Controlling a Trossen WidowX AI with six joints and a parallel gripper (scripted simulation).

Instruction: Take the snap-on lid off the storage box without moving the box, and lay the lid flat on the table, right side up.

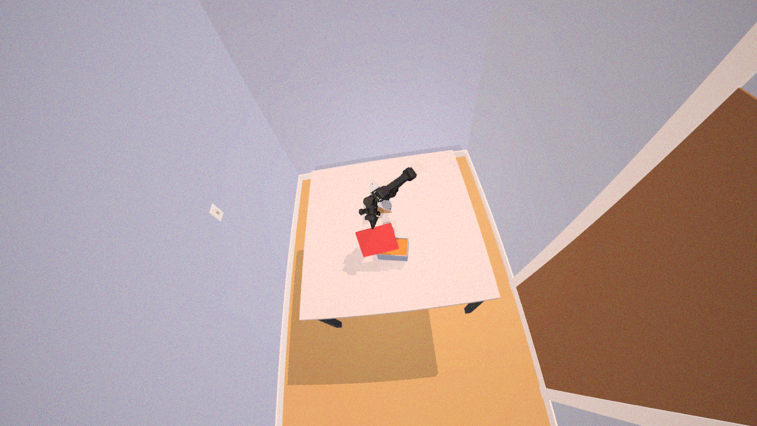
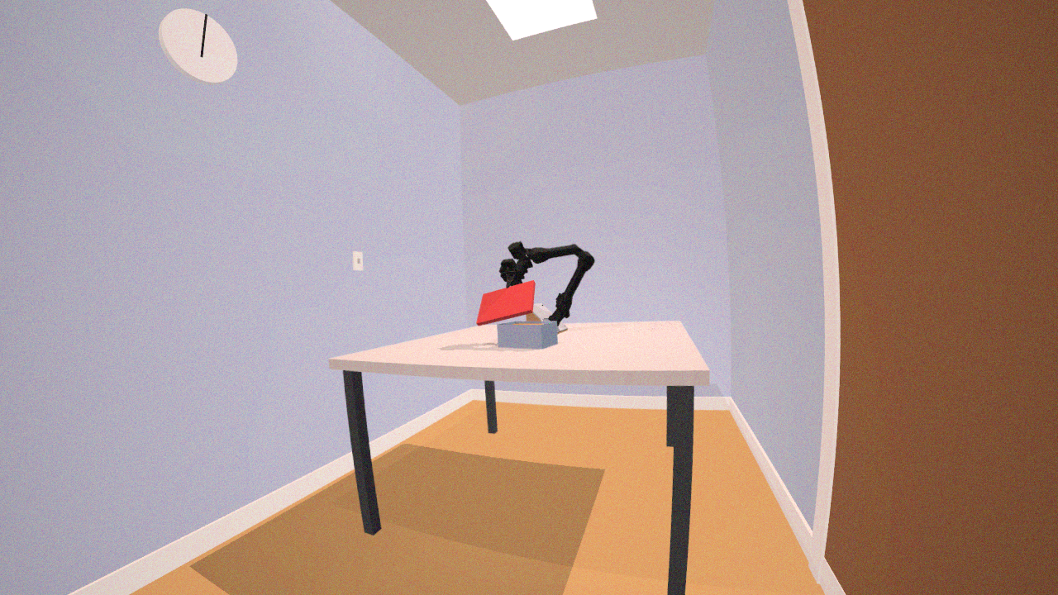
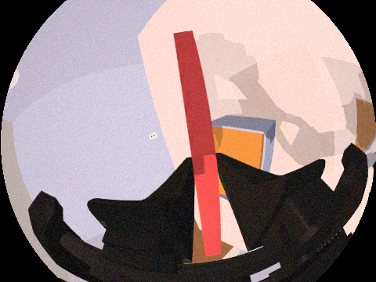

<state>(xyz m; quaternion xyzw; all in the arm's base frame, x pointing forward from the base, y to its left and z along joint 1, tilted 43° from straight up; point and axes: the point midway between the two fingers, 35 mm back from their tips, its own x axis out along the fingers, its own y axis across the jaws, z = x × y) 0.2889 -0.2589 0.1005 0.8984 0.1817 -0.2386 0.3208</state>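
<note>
My gripper tip is 60 mm short of the red lid, 50 mm above it and 10 mm to the right of it. From my gripper tip the other things lie so: storage box (180 mm below, 100 mm to the left, 90 mm ahead).
</note>
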